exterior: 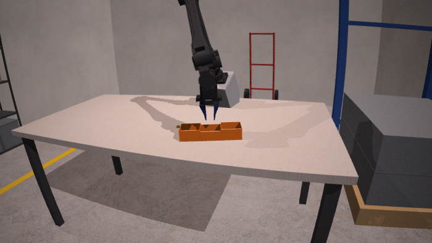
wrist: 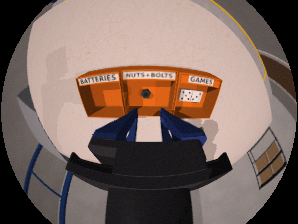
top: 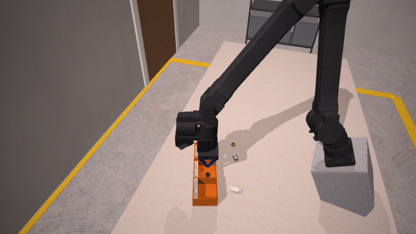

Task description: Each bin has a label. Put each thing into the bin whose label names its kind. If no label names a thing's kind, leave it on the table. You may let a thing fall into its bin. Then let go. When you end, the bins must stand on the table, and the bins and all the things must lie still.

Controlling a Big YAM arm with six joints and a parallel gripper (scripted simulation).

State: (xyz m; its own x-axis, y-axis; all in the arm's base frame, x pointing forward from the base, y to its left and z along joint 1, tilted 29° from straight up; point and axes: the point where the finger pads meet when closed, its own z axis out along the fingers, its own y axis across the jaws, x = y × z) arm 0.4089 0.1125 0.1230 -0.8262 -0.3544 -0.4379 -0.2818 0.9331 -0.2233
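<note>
The orange three-compartment bin is 10 mm ahead of my hand and 60 mm below it. Also, from my hand: white USB stick (120 mm behind, 30 mm to the left, 80 mm below); black nut (10 mm to the left, 70 mm below); white domino (30 mm ahead, 80 mm to the right, 70 mm below).
</note>
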